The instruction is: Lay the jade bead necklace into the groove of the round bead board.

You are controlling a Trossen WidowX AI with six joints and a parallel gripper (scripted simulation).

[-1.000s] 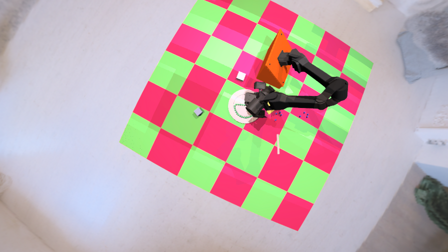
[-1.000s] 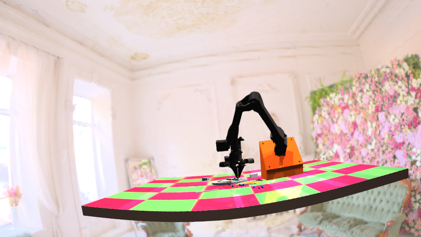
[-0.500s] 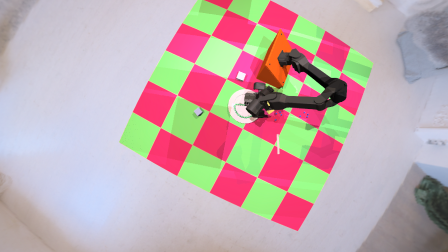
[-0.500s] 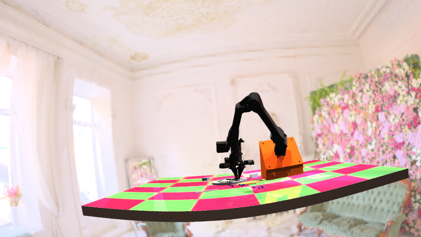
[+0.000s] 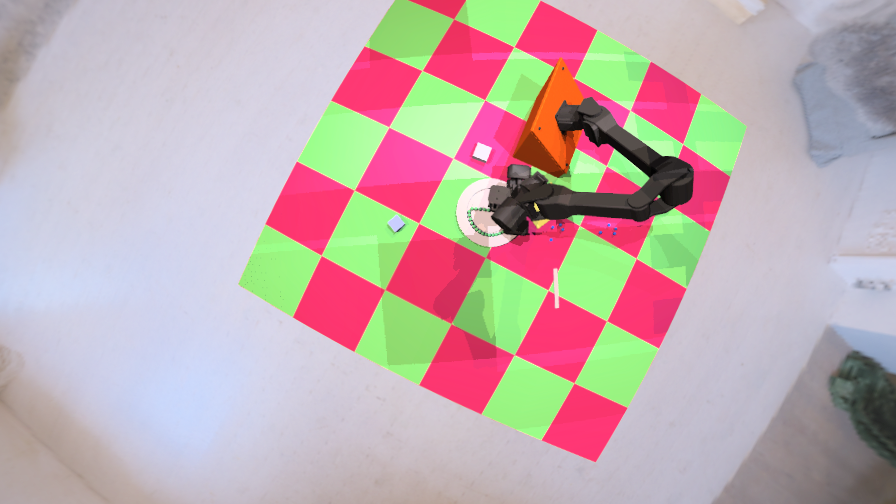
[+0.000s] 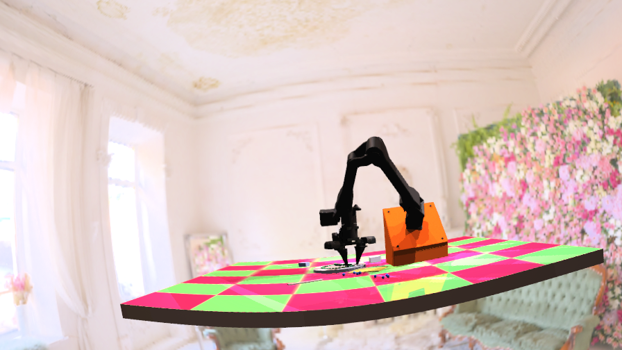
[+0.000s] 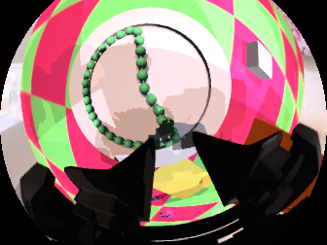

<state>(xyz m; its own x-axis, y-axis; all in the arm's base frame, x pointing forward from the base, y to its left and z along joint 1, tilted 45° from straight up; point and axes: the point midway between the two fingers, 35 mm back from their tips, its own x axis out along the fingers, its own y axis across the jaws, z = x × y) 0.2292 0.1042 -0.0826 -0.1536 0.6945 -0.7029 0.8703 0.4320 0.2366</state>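
My gripper tip is 5 cm short of the round bead board, 4 cm to the left of it and 1 cm above it. From my gripper tip the other things lie so: white cube 15 cm to the right, 9 cm behind; thin white stick 25 cm to the left, 13 cm ahead, 1 cm below; yellow patch 9 cm to the left, 6 cm behind, 1 cm below.
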